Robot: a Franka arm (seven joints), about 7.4 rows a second.
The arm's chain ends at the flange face. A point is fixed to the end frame.
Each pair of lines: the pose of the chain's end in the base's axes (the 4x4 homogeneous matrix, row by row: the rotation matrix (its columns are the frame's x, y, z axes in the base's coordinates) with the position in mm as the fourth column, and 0 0 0 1 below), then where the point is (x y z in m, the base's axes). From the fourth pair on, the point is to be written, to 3 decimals.
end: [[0.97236 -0.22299 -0.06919 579.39], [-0.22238 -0.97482 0.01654 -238.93], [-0.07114 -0.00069 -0.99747 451.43], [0 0 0 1]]
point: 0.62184 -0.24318 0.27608
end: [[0.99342 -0.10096 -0.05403 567.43], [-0.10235 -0.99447 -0.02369 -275.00], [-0.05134 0.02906 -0.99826 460.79], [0 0 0 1]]
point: 0.61301 -0.27950 0.28623
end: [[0.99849 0.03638 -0.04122 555.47], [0.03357 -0.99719 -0.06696 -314.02], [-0.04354 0.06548 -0.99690 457.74], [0 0 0 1]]
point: 0.60281 -0.31851 0.28365
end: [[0.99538 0.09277 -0.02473 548.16], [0.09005 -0.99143 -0.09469 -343.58], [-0.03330 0.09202 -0.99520 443.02], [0 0 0 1]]
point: 0.598 -0.350 0.270
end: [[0.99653 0.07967 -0.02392 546.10], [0.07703 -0.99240 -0.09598 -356.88], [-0.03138 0.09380 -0.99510 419.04], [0 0 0 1]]
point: 0.596 -0.364 0.246
